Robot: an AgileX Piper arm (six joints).
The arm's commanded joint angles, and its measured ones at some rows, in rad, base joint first. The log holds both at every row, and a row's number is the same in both.
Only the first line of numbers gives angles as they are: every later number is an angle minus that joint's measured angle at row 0.
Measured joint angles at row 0:
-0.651 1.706 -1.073 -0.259 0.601 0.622
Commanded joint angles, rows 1 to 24:
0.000 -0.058 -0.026 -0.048 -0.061 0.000
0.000 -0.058 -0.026 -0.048 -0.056 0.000
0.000 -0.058 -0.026 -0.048 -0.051 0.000
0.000 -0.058 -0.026 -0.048 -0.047 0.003
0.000 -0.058 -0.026 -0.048 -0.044 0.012
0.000 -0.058 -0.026 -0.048 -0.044 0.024
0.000 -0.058 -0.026 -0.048 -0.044 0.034
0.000 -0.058 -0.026 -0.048 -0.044 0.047
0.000 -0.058 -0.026 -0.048 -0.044 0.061
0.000 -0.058 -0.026 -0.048 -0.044 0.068
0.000 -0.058 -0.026 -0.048 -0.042 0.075
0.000 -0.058 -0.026 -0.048 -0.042 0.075
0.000 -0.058 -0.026 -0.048 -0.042 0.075
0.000 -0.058 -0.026 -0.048 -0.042 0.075
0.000 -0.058 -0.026 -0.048 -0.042 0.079
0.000 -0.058 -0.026 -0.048 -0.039 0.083
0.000 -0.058 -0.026 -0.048 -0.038 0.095
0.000 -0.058 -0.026 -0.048 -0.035 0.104
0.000 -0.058 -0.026 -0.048 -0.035 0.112
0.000 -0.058 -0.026 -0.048 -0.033 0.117
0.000 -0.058 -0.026 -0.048 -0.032 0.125
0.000 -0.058 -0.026 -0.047 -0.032 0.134
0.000 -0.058 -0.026 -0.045 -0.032 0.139
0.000 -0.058 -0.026 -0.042 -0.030 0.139
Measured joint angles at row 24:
0.000 0.000 0.000 -0.021 0.036 0.107
